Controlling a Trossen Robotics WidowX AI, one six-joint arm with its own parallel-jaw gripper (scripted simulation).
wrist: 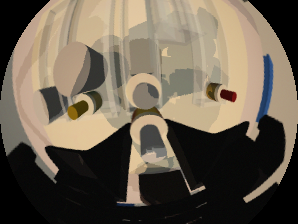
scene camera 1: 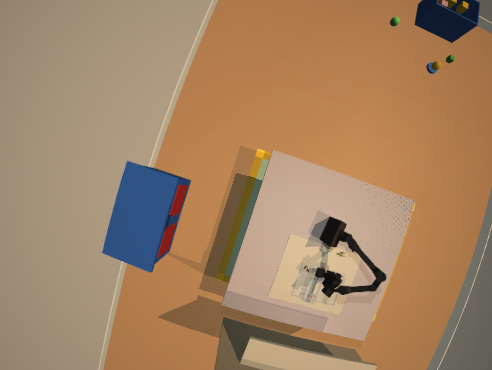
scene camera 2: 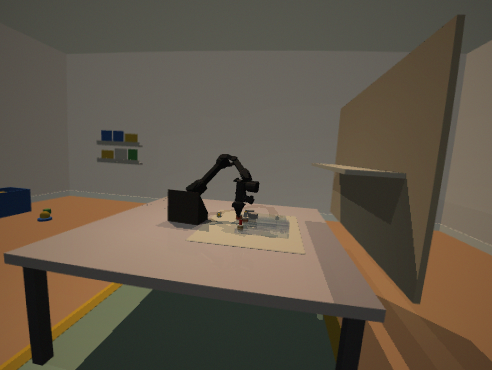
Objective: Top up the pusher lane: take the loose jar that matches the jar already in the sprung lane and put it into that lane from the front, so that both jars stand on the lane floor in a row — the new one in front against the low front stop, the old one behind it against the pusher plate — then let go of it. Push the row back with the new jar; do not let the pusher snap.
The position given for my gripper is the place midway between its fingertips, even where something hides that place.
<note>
In view: my gripper (wrist: 147,124), a pale-lidded jar (wrist: 143,91), a grey cylinder (wrist: 78,68), a grey cylinder (wrist: 46,102) and a mat (scene camera 1: 298,250).
The mat is seen too in scene camera 2 (scene camera 2: 217,230).
</note>
